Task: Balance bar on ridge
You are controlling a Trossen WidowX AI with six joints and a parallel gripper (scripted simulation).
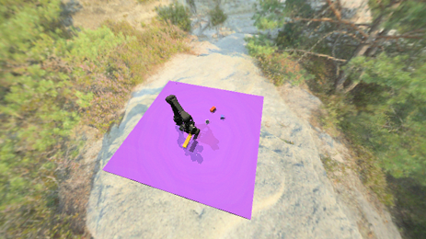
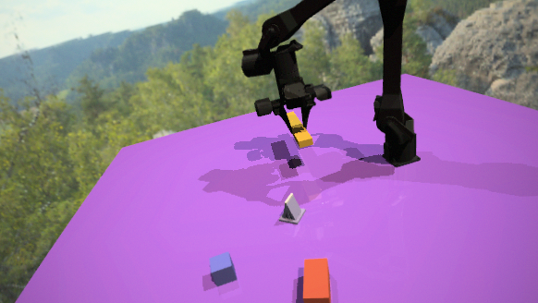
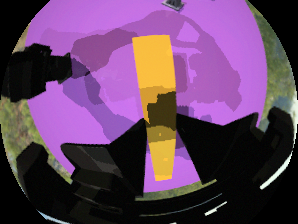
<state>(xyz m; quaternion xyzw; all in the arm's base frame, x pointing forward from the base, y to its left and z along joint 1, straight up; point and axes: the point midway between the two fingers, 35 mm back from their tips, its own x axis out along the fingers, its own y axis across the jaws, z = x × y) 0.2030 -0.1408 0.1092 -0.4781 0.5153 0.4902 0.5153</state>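
The yellow bar is 3 cm to the right of my gripper tip. The rest, counted from my gripper tip: orange block 10 cm ahead, 41 cm to the left, 6 cm below; blue cube 23 cm ahead, 33 cm to the left, 6 cm below.
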